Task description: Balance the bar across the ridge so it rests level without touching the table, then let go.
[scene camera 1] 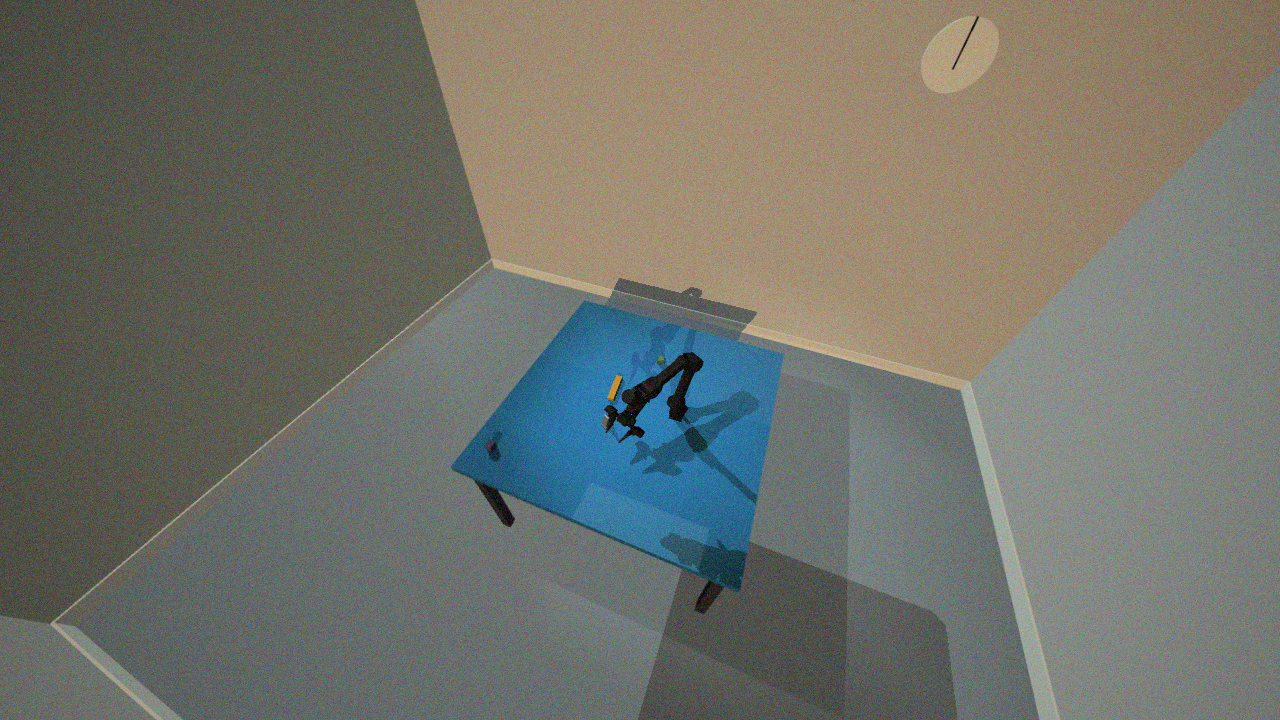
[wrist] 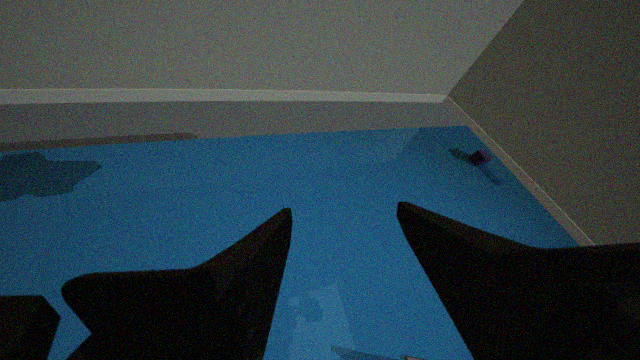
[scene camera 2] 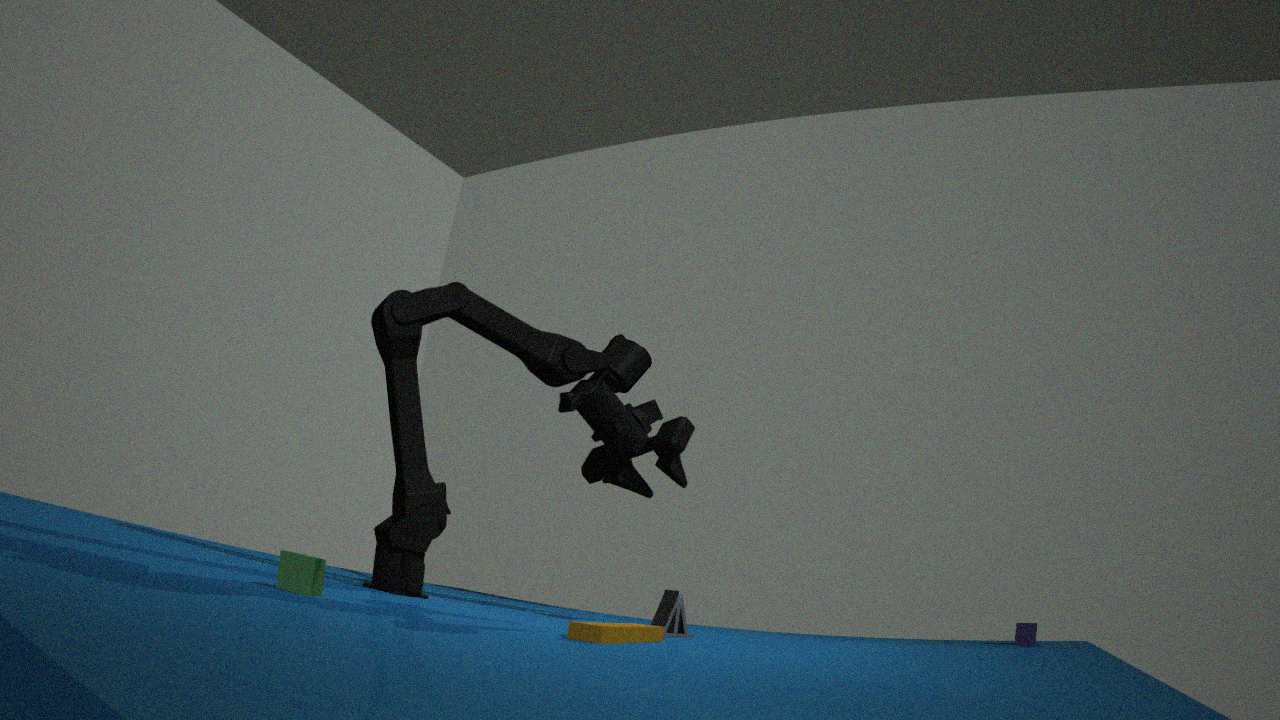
The gripper is open, holding nothing. Further things: a yellow bar and a green cube.
The gripper also shows in the wrist view.
